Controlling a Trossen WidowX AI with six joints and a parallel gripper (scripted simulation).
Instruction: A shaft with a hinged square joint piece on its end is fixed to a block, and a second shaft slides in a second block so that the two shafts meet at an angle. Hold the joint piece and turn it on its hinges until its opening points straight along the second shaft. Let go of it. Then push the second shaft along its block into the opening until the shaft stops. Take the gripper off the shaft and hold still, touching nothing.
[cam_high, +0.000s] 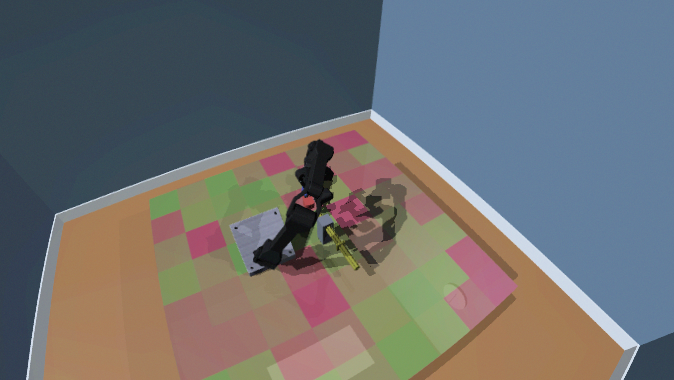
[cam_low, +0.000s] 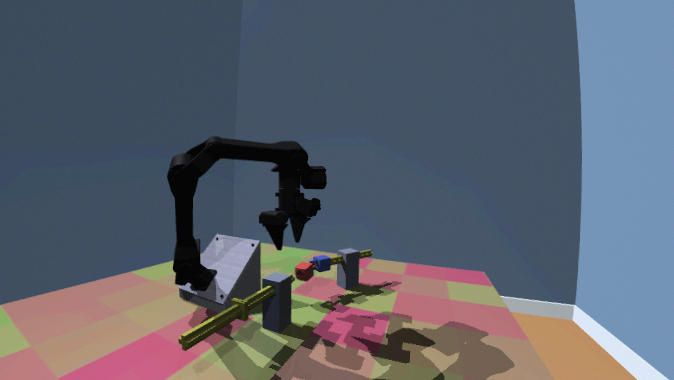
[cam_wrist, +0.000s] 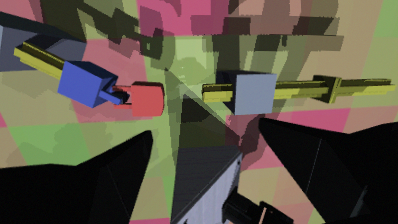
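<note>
My gripper tip is now 10 mm short of the red square joint piece, 80 mm to the right of it and 90 mm above it.
</note>
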